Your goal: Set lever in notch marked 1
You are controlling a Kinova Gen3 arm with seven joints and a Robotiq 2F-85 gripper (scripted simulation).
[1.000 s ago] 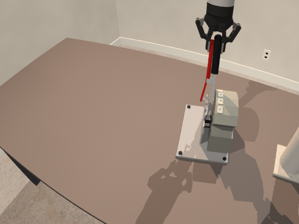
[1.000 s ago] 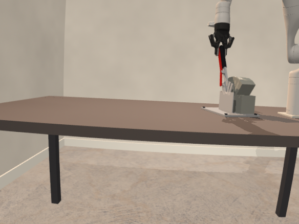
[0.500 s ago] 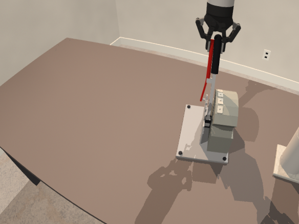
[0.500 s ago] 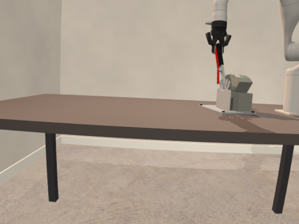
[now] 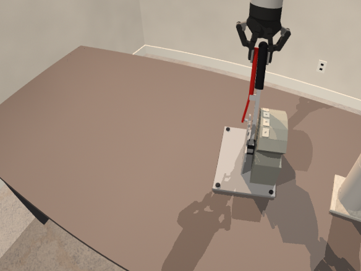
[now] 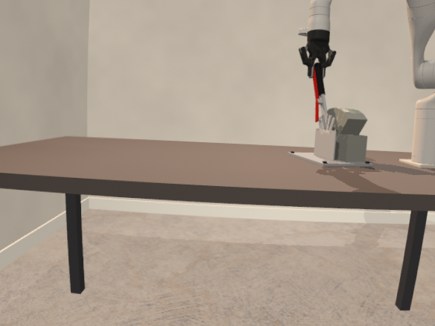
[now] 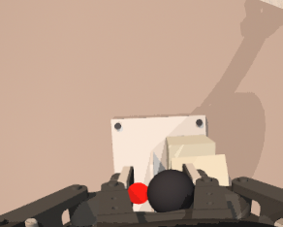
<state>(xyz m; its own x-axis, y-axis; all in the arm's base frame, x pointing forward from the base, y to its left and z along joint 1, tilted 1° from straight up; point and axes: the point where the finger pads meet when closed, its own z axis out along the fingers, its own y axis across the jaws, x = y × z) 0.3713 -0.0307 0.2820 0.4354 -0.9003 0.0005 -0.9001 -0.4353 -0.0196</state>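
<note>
Now: the red bar 10 mm behind my hand, 50 mm to the left of it and 100 mm below it.
</note>
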